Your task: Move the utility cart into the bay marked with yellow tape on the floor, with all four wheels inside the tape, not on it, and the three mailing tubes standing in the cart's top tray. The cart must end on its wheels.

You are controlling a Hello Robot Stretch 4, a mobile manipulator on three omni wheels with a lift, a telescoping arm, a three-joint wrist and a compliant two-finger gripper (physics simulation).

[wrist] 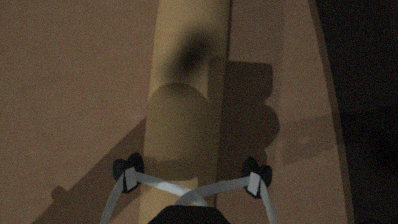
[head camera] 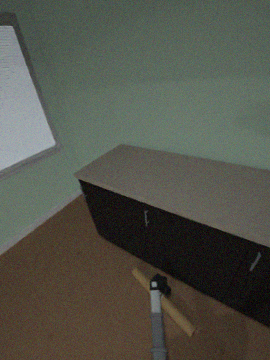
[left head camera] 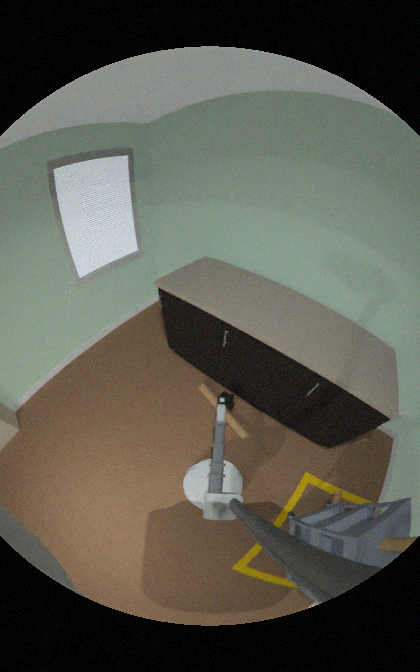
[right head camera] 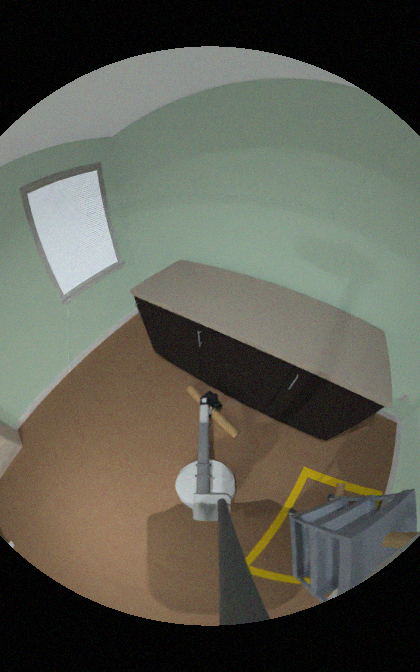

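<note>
A tan mailing tube (head camera: 177, 316) (left head camera: 237, 425) (right head camera: 226, 425) (wrist: 182, 120) lies on the floor before the dark cabinet. My gripper (head camera: 162, 286) (left head camera: 226, 400) (right head camera: 212, 401) (wrist: 192, 168) is open above it, with one fingertip on each side of the tube in the wrist view; the height gap is unclear. The blue-grey cart (left head camera: 367, 545) (right head camera: 350, 555) is over the yellow tape bay (left head camera: 308, 478) (right head camera: 306, 473), partly hidden by my mast in the left head view. I cannot tell its tilt or all wheel positions. A second tube (left head camera: 337, 496) (right head camera: 340, 489) shows behind it, a third (left head camera: 397, 543) (right head camera: 400, 539) at its right.
The low cabinet (head camera: 185, 240) (left head camera: 260, 370) (right head camera: 240, 365) stands along the wall, close beyond the floor tube. My round white base (left head camera: 192, 482) (right head camera: 185, 485) is left of the bay. A pale box-like object (left head camera: 6, 427) (right head camera: 7, 447) is at the far left edge.
</note>
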